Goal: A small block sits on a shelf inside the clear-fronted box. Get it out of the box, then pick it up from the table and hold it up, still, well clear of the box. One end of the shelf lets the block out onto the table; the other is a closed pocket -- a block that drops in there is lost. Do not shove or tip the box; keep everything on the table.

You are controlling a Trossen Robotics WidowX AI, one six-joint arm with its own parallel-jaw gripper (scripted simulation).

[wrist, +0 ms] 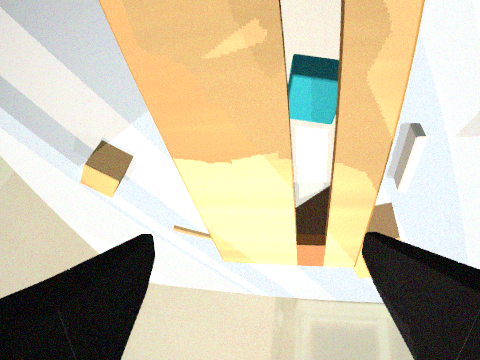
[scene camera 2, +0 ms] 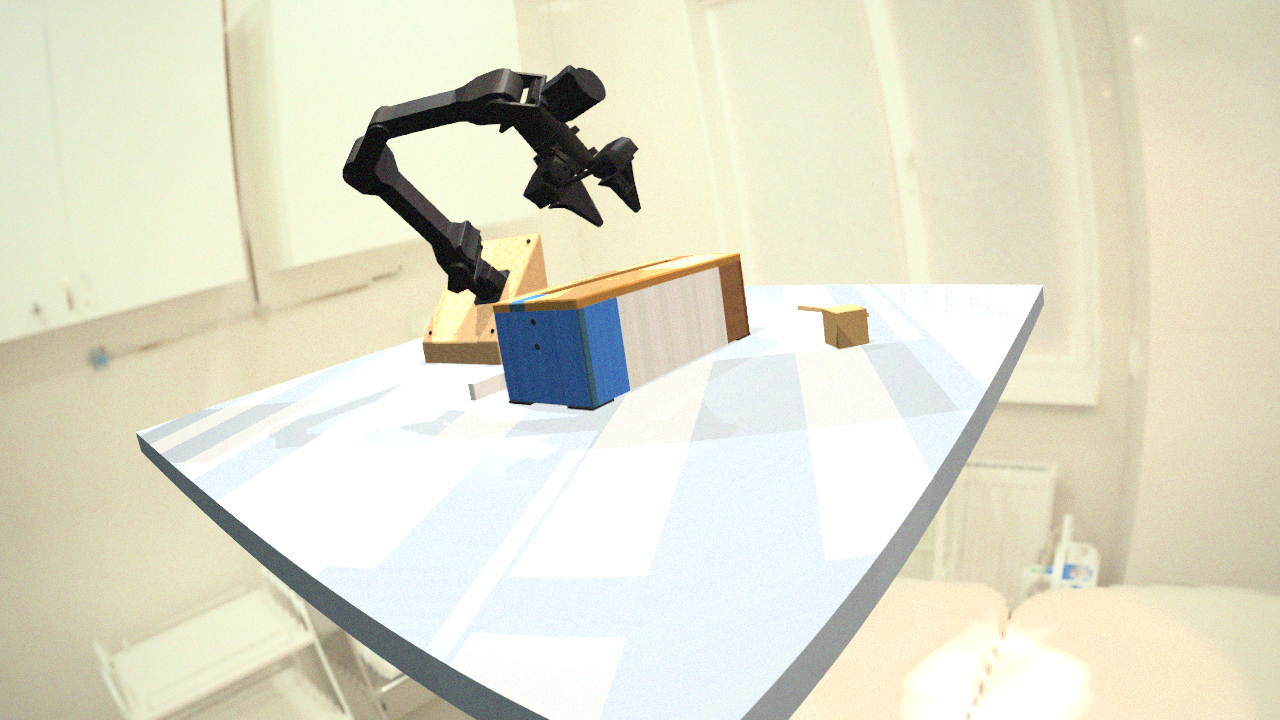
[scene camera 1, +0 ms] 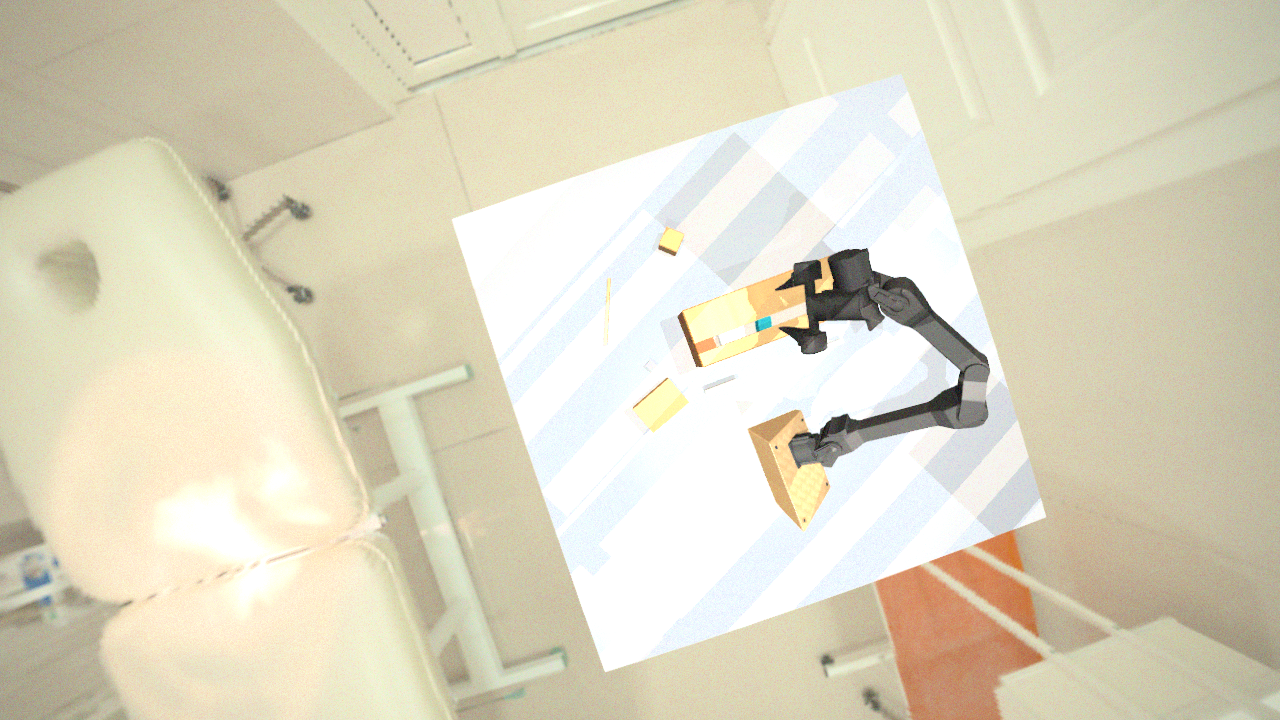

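Note:
My gripper appears in the pictures, including the wrist view and scene camera 1. A long wooden box and a tan cube are visible as well.

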